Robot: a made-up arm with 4 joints.
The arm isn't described. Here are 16 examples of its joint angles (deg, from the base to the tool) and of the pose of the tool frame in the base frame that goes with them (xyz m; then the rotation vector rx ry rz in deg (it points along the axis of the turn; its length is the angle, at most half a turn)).
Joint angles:
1: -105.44 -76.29 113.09 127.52
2: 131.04 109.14 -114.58 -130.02
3: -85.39 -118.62 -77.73 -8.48
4: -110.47 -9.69 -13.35 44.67
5: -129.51 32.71 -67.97 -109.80
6: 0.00 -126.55 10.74 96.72
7: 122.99 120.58 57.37 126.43
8: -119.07 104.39 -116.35 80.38
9: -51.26 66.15 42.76 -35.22
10: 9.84 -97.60 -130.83 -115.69
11: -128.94 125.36 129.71 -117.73
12: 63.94 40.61 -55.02 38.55
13: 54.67 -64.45 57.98 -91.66
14: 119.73 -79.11 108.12 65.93
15: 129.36 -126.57 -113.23 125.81
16: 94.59 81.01 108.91 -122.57
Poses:
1: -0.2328 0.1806 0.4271 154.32 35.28 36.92
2: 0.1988 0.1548 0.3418 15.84 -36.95 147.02
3: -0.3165 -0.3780 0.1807 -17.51 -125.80 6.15
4: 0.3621 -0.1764 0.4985 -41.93 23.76 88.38
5: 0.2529 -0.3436 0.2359 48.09 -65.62 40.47
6: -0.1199 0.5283 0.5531 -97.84 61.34 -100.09
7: 0.1462 -0.2384 -0.1818 27.67 -2.27 -14.32
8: 0.1760 -0.2198 0.2427 -51.66 165.60 -40.25
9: 0.1536 -0.1988 -0.2274 95.23 -18.16 56.74
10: -0.1157 0.1629 0.0653 102.96 76.43 2.34
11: -0.3321 0.1120 0.0717 -125.26 -40.35 94.67
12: -0.3297 0.2882 0.2415 83.73 18.59 -91.51
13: -0.0218 -0.0693 0.7698 -22.29 -35.16 27.09
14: 0.0941 -0.3379 0.4947 38.89 135.95 11.27
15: 0.3368 0.1080 0.1666 9.65 23.92 152.66
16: 0.0126 -0.2767 -0.0520 -3.14 155.30 -25.94
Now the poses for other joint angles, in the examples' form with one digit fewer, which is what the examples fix.
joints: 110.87 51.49 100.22 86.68
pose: -0.229 -0.164 0.141 -3.2 36.4 -16.5
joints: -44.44 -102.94 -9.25 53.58
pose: -0.468 0.102 0.640 -90.7 -6.1 -18.8
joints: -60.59 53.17 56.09 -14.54
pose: 0.318 -0.134 -0.098 75.9 -5.9 98.2
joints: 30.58 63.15 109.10 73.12
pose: 0.146 -0.234 0.126 -21.5 -0.2 65.9
